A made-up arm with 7 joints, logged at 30 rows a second.
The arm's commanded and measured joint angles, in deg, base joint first. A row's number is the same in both.
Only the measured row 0 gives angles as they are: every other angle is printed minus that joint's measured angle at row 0.
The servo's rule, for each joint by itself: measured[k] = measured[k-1] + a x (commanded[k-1-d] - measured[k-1]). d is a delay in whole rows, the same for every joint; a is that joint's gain. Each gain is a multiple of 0.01, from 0.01 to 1. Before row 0 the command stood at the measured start. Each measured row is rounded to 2 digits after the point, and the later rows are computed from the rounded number. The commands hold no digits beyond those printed.
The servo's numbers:
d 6
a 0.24 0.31 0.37 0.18 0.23 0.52 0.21
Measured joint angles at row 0:
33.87, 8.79, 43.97, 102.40, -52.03, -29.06, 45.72
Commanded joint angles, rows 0 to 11:
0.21, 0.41, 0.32, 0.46, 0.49, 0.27, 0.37
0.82, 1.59, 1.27, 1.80, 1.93, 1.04, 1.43
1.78, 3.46, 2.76, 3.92, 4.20, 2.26, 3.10
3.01, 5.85, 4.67, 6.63, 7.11, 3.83, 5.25
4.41, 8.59, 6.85, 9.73, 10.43, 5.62, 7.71
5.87, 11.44, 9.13, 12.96, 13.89, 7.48, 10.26
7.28, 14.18, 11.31, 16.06, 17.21, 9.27, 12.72
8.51, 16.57, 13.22, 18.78, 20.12, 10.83, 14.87
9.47, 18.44, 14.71, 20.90, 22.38, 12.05, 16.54
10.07, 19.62, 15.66, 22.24, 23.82, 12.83, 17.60
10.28, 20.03, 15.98, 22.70, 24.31, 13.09, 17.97
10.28, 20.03, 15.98, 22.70, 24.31, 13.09, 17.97
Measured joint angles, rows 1 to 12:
0.00, 0.00, 0.00, 0.00, 0.00, 0.00, 0.00
0.00, 0.00, 0.00, 0.00, 0.00, 0.00, 0.00
0.00, 0.00, 0.00, 0.00, 0.00, 0.00, 0.00
0.00, 0.00, 0.00, 0.00, 0.00, 0.00, 0.00
0.00, 0.00, 0.00, 0.00, 0.00, 0.00, 0.00
0.00, 0.00, 0.00, 0.00, 0.00, 0.00, 0.00
0.05, 0.13, 0.12, 0.08, 0.11, 0.14, 0.08
0.23, 0.58, 0.55, 0.39, 0.53, 0.61, 0.36
0.60, 1.47, 1.37, 1.03, 1.37, 1.47, 0.94
1.18, 2.83, 2.59, 2.04, 2.69, 2.70, 1.85
1.96, 4.62, 4.17, 3.42, 4.47, 4.22, 3.08
2.90, 6.73, 6.01, 5.14, 6.64, 5.92, 4.59

